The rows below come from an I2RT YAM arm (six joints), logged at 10 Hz.
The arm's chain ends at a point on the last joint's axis. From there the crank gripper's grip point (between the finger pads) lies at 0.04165 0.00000 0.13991 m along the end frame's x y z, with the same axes.
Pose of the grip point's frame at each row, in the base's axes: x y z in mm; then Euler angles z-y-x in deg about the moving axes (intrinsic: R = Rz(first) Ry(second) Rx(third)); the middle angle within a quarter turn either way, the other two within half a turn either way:
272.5, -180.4, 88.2, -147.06, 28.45, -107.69
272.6, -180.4, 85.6, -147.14, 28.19, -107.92
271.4, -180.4, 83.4, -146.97, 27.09, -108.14
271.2, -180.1, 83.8, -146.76, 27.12, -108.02
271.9, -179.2, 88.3, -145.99, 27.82, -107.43
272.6, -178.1, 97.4, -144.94, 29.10, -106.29
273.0, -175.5, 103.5, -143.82, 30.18, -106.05
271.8, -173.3, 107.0, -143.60, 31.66, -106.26
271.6, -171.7, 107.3, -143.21, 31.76, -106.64
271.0, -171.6, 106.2, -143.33, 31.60, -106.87
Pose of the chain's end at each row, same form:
213.8, -59.6, 145.4, -147.06, 28.45, -107.69
214.1, -59.7, 143.2, -147.14, 28.19, -107.92
213.4, -59.5, 141.1, -146.97, 27.09, -108.14
212.8, -59.3, 141.3, -146.76, 27.12, -108.02
211.6, -58.9, 144.8, -145.99, 27.82, -107.43
209.6, -58.2, 151.9, -144.94, 29.10, -106.29
207.0, -57.2, 157.9, -143.82, 30.18, -106.05
204.1, -56.4, 162.2, -143.60, 31.66, -106.26
202.8, -55.8, 163.3, -143.21, 31.76, -106.64
202.4, -55.7, 162.6, -143.33, 31.60, -106.87

